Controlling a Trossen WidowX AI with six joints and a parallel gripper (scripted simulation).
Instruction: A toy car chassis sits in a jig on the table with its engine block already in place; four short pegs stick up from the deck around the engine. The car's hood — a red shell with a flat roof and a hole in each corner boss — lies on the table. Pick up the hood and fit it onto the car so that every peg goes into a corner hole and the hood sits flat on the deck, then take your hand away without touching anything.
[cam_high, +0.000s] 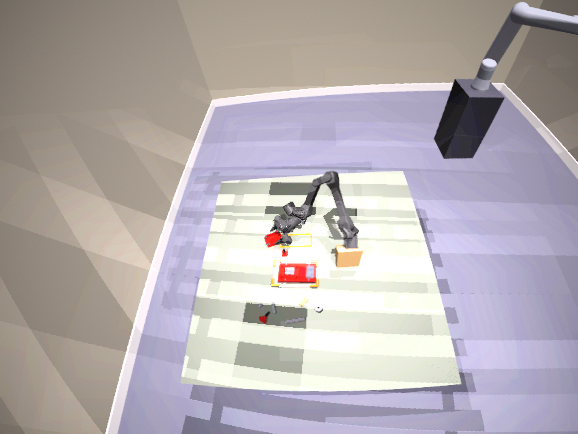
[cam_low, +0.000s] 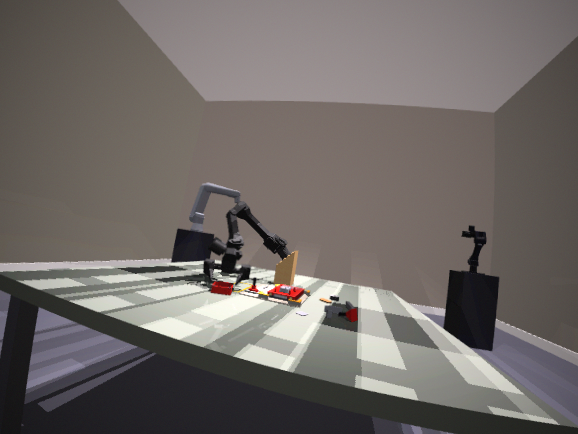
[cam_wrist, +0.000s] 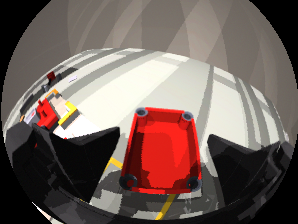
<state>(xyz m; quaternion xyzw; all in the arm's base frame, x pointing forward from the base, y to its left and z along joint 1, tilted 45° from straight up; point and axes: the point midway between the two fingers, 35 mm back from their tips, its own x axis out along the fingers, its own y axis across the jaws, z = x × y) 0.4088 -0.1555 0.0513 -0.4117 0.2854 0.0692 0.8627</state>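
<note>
The red hood lies 20 mm below my gripper tip and 10 mm behind it.
</note>
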